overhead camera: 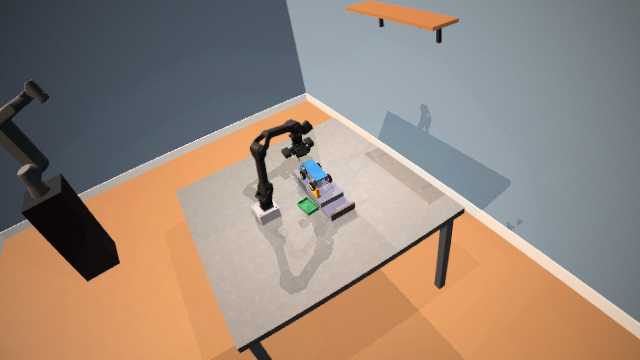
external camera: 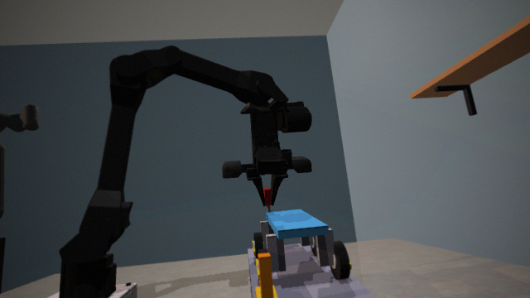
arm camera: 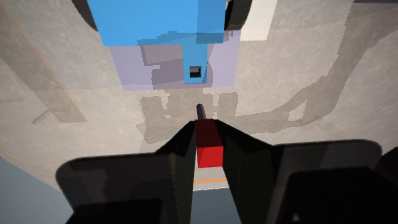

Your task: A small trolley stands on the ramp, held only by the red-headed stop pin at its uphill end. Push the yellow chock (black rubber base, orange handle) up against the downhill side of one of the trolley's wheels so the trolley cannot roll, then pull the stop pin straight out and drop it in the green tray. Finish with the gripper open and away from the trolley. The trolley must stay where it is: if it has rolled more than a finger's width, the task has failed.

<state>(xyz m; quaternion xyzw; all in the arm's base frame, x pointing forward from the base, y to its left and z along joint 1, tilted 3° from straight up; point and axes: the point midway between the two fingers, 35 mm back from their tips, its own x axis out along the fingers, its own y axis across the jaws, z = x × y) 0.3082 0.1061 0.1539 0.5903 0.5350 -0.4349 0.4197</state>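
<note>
Now: gripper tip 6 cm past the yellow chock, 24 cm to the left of it and 10 cm above it. The rest, counted from my gripper tip: red-headed stop pin right at my gripper tip; then grey ramp 1 cm ahead, 14 cm to the right, 13 cm below; then blue-topped trolley 1 cm ahead, 14 cm to the right, 7 cm below.
</note>
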